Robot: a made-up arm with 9 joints. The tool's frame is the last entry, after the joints.
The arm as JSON. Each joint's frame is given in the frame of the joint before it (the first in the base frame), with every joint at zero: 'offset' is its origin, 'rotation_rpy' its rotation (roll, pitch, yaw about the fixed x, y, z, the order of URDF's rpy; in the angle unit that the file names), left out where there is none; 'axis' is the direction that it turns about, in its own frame. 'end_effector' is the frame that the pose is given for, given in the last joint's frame.
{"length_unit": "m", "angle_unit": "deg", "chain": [
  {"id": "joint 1", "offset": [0.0, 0.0, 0.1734], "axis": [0.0, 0.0, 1.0]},
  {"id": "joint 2", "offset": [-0.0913, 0.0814, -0.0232], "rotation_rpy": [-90.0, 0.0, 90.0], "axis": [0.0, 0.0, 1.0]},
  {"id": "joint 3", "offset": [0.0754, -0.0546, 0.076], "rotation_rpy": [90.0, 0.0, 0.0], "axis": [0.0, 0.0, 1.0]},
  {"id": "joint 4", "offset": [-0.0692, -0.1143, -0.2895], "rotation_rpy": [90.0, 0.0, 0.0], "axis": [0.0, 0.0, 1.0]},
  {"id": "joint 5", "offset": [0.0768, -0.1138, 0.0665], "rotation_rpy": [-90.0, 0.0, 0.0], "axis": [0.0, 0.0, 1.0]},
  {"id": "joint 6", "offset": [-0.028, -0.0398, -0.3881], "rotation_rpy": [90.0, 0.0, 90.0], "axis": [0.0, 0.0, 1.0]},
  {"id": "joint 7", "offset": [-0.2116, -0.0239, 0.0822], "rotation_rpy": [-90.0, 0.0, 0.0], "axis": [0.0, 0.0, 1.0]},
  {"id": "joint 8", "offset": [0.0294, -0.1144, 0.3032], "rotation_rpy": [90.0, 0.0, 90.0], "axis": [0.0, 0.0, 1.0]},
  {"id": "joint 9", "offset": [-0.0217, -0.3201, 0.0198], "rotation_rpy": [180.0, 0.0, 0.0], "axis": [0.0, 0.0, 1.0]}
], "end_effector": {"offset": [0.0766, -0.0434, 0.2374], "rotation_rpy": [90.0, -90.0, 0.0]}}
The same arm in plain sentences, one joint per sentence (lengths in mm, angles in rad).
The arm has nine revolute joints in a row. What follows holds with every joint at zero, and every direction is one of the base frame's. Joint 1 is mounted 173.4 mm along +z from the base frame's origin and rotates about +z. Joint 2 is mounted 91.3 mm along -x and 81.4 mm along +y and 23.2 mm along -z from joint 1 and rotates about -x. Joint 3 is mounted 76 mm along -x and 75.4 mm along +y and 54.6 mm along +z from joint 2 and rotates about +z. Joint 4 is mounted 114.3 mm along +x and 69.2 mm along -y and 289.5 mm along -z from joint 3 and rotates about +x. Joint 5 is mounted 66.5 mm along +x and 76.8 mm along +y and 113.8 mm along -z from joint 4 and rotates about +z. Joint 6 is mounted 39.8 mm along +x and 28 mm along -y and 388.1 mm along -z from joint 5 and rotates about +y. Joint 7 is mounted 211.6 mm along +x and 82.2 mm along +y and 23.9 mm along -z from joint 6 and rotates about +z. Joint 8 is mounted 29.4 mm along -x and 114.4 mm along +y and 303.2 mm along +z from joint 7 and rotates about -x. Joint 9 is mounted 19.8 mm along -x and 21.7 mm along +y and 320.1 mm along -z from joint 8 and rotates about +x. The tool frame, which is the frame that the pose is given for, is mounted 237.4 mm along +x and 76.6 mm along -y and 43.4 mm along +z from joint 9; its axes are parallel to the base frame's.
